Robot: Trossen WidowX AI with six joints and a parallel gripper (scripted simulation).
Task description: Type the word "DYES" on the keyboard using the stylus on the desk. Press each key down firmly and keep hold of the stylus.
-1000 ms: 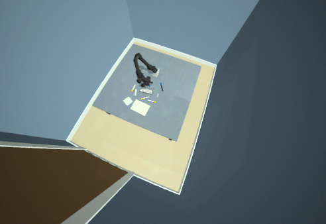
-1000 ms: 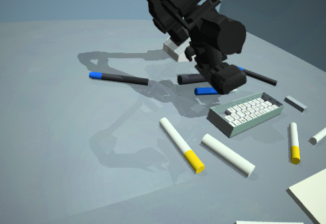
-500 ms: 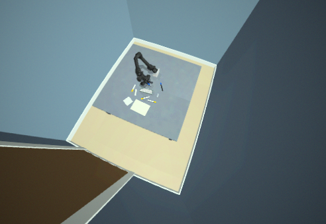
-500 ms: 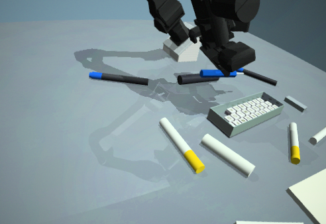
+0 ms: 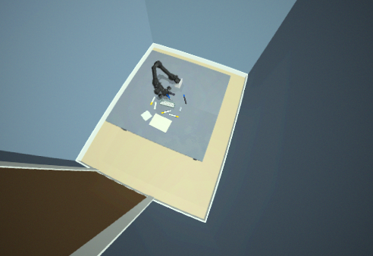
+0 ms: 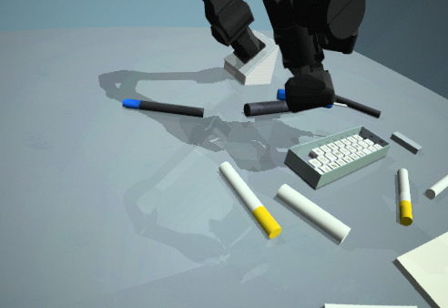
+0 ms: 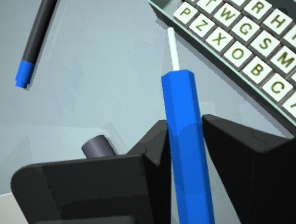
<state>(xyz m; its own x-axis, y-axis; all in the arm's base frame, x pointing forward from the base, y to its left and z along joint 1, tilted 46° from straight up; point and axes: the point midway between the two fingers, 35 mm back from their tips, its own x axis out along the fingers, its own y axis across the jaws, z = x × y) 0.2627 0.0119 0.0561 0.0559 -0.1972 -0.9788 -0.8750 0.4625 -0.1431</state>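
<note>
My gripper tip is now 1 cm short of the blue stylus and 1 cm to the right of it. The rest, counted from my gripper tip: stylus tip (2 cm ahead, 4 cm to the left); dark cylinder (8 cm behind, 2 cm to the right, 5 cm below); keyboard (8 cm ahead, 2 cm to the left, 5 cm below).
</note>
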